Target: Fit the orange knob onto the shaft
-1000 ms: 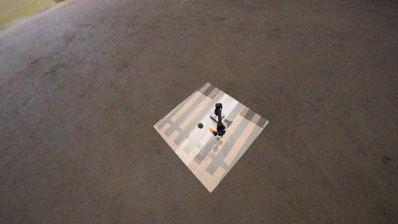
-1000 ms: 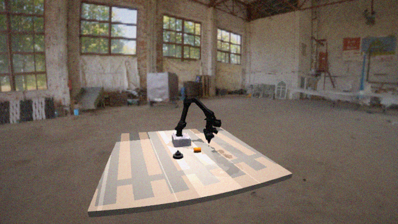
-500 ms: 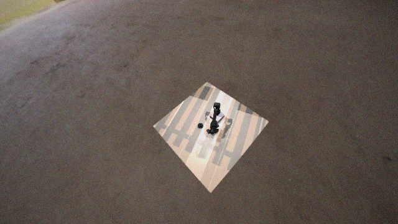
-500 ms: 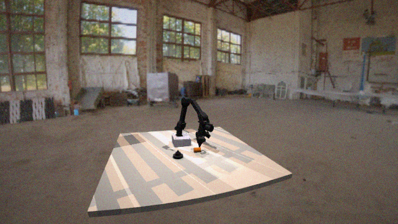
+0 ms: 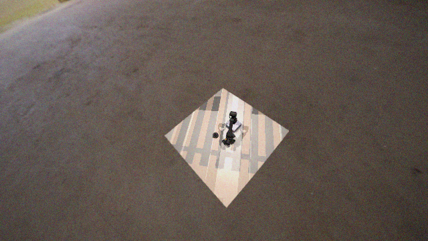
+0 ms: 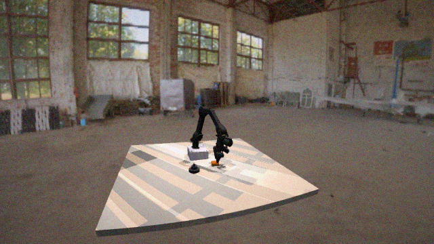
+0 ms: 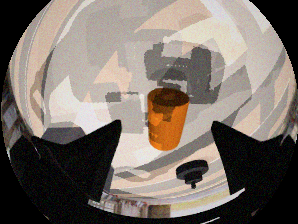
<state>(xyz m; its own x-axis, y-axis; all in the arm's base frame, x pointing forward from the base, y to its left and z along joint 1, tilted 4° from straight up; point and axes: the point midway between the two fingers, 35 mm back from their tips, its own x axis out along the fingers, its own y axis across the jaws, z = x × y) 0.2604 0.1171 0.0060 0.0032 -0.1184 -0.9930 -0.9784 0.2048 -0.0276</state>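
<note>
My gripper tip is now 2 cm above the orange knob and 1 cm to the left of it. From my gripper tip the other things lie so: dark round pedestal 20 cm to the right, 4 cm ahead, 1 cm below.
</note>
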